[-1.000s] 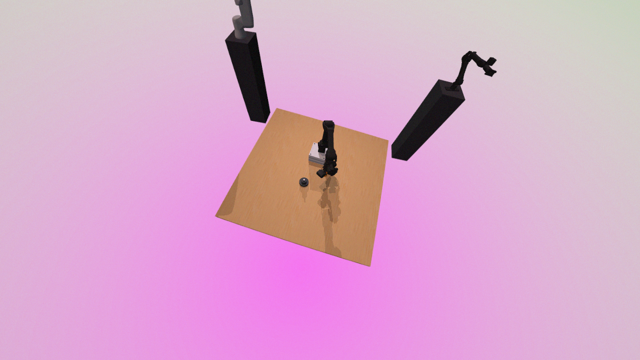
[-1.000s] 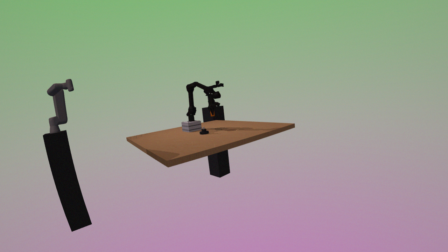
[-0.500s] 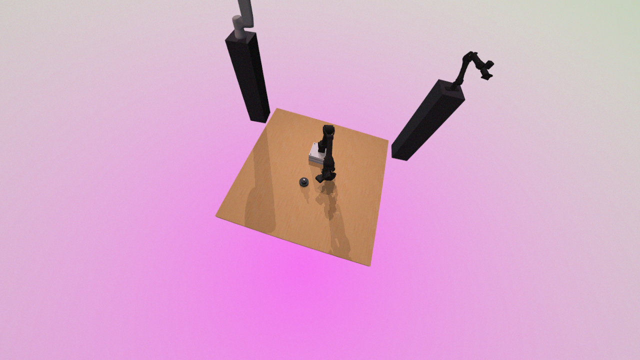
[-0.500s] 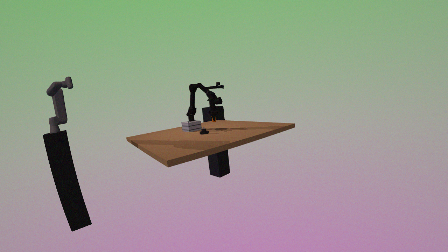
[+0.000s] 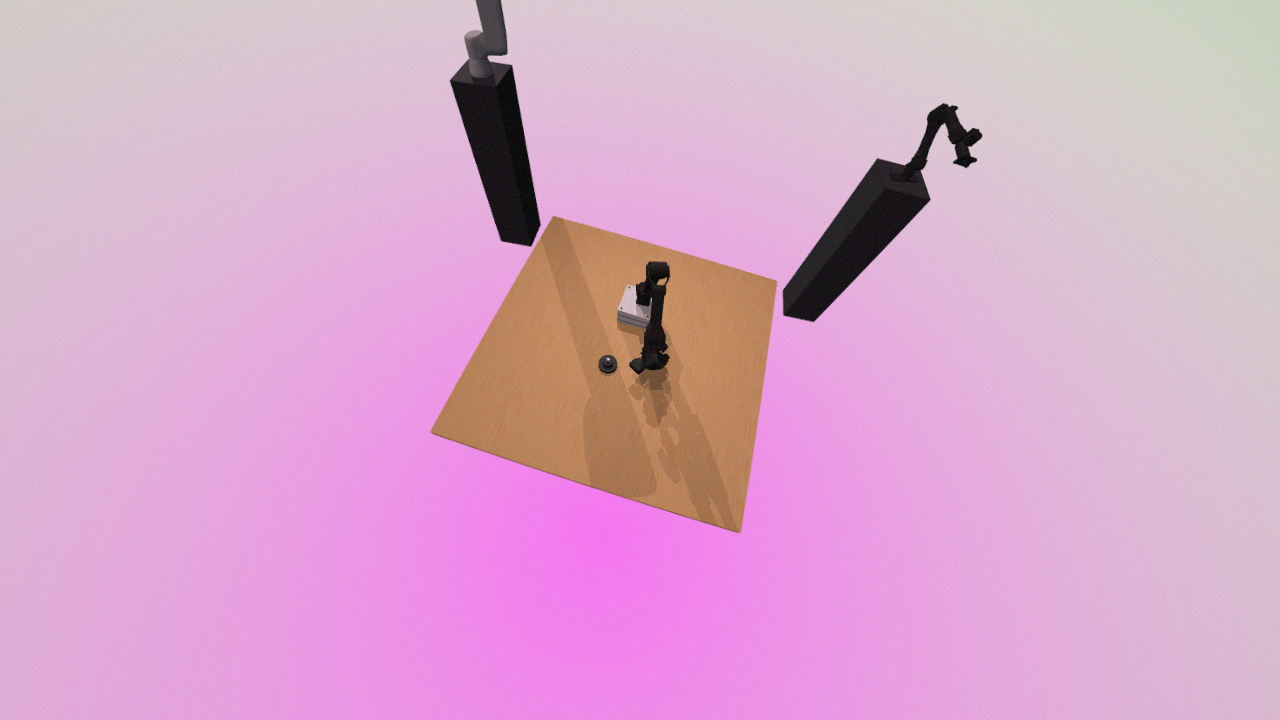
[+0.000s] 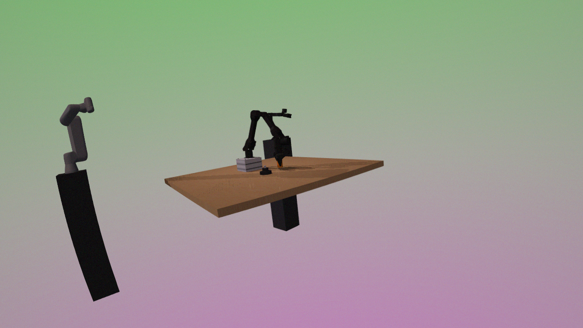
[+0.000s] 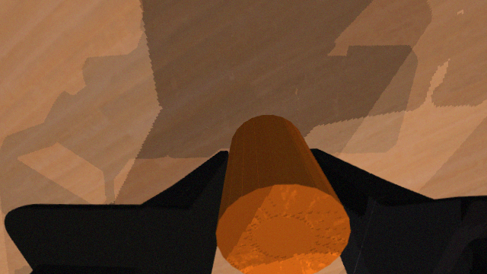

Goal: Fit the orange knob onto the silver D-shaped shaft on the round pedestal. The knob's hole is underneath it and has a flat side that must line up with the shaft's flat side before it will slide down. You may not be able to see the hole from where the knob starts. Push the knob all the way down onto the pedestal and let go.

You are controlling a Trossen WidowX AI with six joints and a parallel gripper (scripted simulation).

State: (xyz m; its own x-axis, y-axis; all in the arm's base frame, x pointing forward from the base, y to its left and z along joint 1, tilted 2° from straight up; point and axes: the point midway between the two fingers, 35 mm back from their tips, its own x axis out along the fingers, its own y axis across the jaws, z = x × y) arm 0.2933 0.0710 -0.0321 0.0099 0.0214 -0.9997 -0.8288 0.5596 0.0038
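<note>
Now: gripper tip 170 mm to the left of the pedestal, 30 mm short of it and 10 mm below it. The rest, counted from my gripper tip: orange knob (30 mm above).
</note>
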